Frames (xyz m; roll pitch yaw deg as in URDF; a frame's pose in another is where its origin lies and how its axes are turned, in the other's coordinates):
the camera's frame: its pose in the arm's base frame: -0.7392 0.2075 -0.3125 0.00 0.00 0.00
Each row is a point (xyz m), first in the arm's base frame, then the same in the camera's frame.
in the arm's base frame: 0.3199 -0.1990 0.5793
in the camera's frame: 1.0591 -0.4065 0.8918
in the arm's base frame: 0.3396 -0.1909 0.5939
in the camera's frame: 1.0788 -0.3984 0.9064
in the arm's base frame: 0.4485 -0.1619 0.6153
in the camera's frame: 1.1877 -0.3694 0.9278
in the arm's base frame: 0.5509 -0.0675 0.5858
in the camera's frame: 1.2901 -0.2750 0.8983
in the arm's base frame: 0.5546 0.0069 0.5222
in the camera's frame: 1.2938 -0.2006 0.8347
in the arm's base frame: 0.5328 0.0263 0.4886
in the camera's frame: 1.2720 -0.1812 0.8011
